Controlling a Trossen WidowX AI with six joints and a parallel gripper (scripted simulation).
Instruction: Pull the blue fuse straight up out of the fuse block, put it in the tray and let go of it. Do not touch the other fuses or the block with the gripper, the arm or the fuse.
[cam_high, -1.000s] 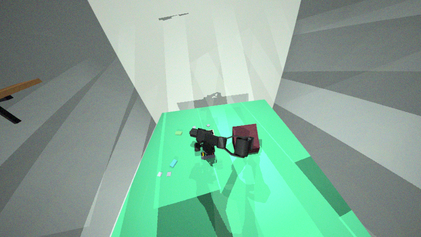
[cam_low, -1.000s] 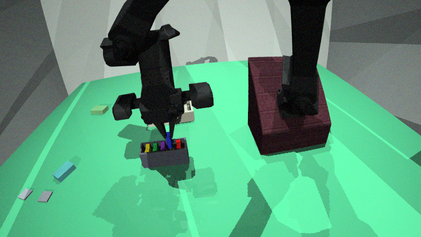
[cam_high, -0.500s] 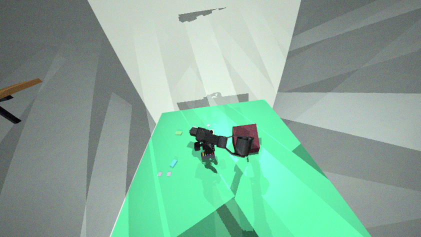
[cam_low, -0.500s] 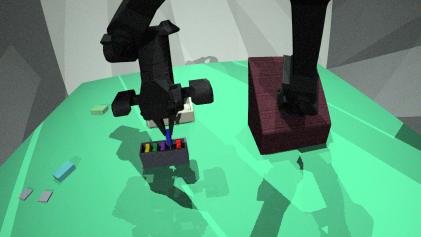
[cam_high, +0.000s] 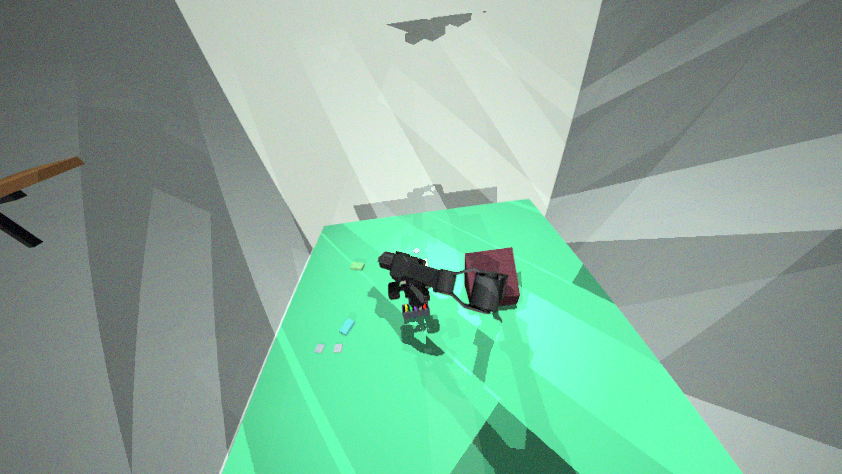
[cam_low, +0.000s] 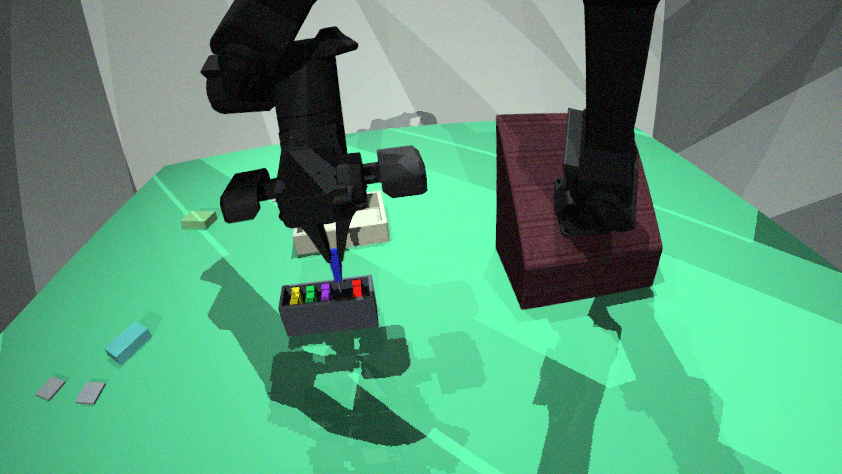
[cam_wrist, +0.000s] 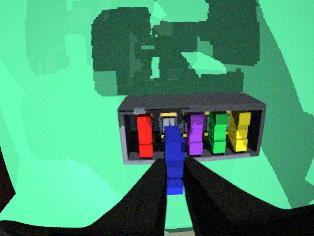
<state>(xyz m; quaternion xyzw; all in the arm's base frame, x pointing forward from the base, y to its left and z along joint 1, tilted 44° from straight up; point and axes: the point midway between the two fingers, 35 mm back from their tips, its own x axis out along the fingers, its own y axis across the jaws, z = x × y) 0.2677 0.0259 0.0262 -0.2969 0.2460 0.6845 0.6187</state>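
Now: gripper tip 5 cm above the red fuse and 2 cm past it. Round my gripper tip: green fuse 5 cm below, 4 cm ahead; then blue fuse 1 cm below; then purple fuse 5 cm below, 2 cm ahead.
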